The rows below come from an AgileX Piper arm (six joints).
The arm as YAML. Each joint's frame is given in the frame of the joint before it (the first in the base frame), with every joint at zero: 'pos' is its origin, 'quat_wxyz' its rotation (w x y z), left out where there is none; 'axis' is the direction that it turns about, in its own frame. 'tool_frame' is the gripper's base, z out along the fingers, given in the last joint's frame.
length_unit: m
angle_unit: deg
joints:
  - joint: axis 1
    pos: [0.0, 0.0, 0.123]
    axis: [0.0, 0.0, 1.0]
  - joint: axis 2
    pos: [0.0, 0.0, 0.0]
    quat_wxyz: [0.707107, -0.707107, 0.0, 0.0]
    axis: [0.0, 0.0, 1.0]
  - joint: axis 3
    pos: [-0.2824, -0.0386, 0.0]
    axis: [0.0, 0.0, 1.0]
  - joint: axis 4
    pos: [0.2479, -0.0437, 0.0]
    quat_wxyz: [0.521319, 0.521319, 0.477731, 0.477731]
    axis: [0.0, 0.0, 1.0]
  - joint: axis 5
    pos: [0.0, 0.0, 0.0]
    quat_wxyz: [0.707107, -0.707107, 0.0, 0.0]
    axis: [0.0, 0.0, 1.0]
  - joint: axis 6
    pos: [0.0, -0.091, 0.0]
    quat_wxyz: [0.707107, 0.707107, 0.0, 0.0]
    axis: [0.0, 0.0, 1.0]
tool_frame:
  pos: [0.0, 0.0, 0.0]
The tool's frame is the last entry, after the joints.
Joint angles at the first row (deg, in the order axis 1, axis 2, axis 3, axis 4, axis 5, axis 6):
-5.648 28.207 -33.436 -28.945 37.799 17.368
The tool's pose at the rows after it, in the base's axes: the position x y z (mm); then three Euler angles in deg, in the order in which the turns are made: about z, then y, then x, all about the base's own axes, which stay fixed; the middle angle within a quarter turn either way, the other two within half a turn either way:
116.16 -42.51 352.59 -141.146 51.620 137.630
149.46 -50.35 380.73 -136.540 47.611 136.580
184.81 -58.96 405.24 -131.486 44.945 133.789
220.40 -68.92 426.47 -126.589 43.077 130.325
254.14 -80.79 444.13 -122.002 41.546 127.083
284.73 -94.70 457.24 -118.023 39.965 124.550
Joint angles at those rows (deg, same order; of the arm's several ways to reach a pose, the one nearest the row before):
-5.649 38.262 -43.499 -29.592 43.387 22.684
-5.681 48.037 -53.356 -31.972 47.116 28.121
-5.904 57.099 -62.949 -34.952 49.490 32.813
-6.577 65.602 -72.548 -37.633 51.069 36.193
-7.774 73.551 -82.186 -39.331 52.356 38.270
-9.349 80.970 -91.638 -40.028 53.727 39.279

